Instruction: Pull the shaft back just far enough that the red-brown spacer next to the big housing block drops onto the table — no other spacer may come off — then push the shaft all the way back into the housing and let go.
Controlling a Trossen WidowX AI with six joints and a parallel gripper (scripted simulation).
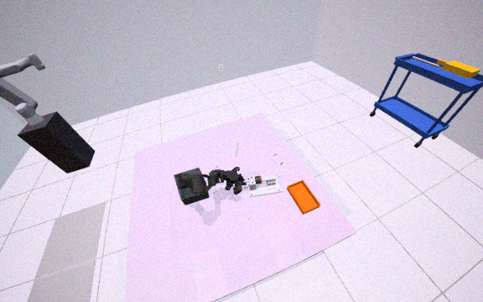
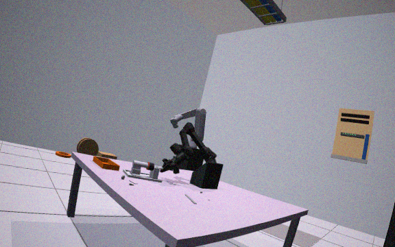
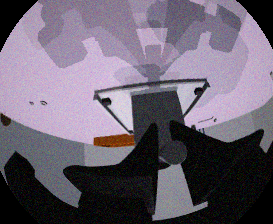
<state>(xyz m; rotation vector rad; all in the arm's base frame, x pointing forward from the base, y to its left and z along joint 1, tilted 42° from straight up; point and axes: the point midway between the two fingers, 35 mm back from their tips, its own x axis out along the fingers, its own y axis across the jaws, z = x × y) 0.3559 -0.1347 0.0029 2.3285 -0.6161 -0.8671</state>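
My gripper tip is now 5 cm short of the shaft, 2 cm below it and 1 cm to the left of it. Also, from my gripper tip: orange tray (31 cm ahead, 21 cm to the right, 5 cm below).
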